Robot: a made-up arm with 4 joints.
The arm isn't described. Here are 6 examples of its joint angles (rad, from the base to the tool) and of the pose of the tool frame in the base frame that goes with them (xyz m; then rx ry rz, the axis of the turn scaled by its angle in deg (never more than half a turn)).
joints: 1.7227 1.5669 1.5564 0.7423
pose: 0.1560 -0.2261 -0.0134 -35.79 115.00 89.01
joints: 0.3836 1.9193 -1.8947 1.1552
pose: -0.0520 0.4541 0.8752 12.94 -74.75 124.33
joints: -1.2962 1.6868 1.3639 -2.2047
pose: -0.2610 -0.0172 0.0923 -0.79 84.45 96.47
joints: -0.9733 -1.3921 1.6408 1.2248
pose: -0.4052 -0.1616 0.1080 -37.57 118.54 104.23
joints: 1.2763 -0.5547 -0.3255 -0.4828
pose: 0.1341 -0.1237 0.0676 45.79 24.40 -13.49
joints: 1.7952 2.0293 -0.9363 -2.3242
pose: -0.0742 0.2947 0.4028 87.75 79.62 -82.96
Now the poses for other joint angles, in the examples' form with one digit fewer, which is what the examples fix.
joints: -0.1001 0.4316 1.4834 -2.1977
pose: -0.059 -0.023 0.326 -7.0 83.9 99.3
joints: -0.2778 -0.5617 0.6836 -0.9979
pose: 0.131 -0.160 0.824 -27.5 -38.3 34.5
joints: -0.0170 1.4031 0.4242 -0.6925
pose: -0.212 -0.240 0.294 16.5 76.4 17.9
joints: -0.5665 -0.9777 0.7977 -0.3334
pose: -0.271 -0.331 0.840 -23.3 -88.3 -10.9
